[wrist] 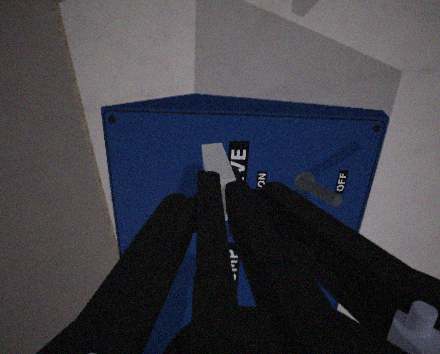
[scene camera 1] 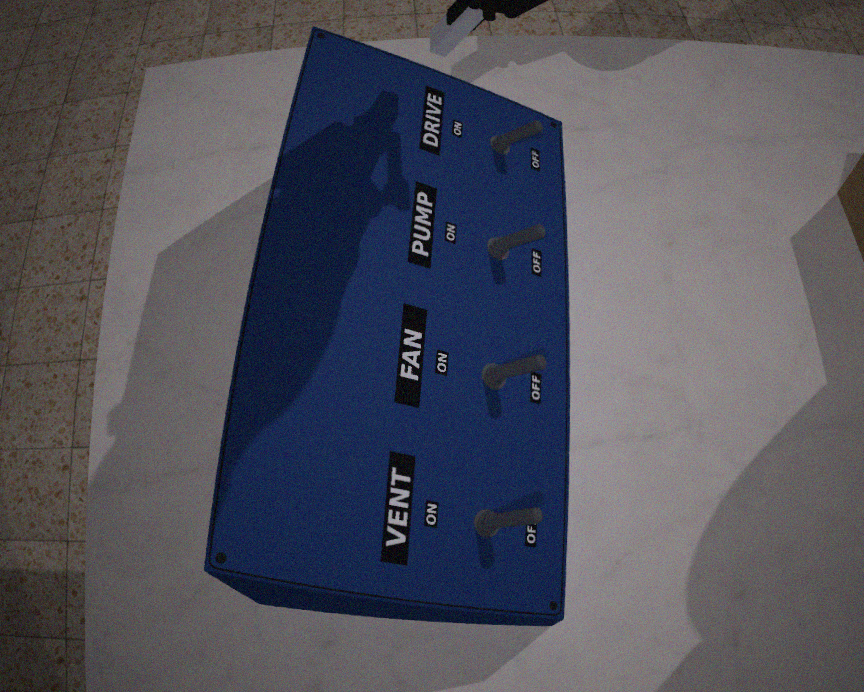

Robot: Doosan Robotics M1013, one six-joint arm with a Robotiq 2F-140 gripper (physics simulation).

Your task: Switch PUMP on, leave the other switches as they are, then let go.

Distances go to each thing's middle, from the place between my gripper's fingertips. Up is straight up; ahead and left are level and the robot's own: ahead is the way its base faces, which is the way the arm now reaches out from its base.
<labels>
I see my gripper 290 mm to the right of the fan lever (scene camera 1: 535,363), 70 mm above it and 60 mm past it. From my hand the other things lie so: blue switch panel (scene camera 1: 366,440) (220 mm to the left, 100 mm below, 20 mm ahead); vent lever (scene camera 1: 528,516) (410 mm to the left, 70 mm below, 50 mm behind).
</labels>
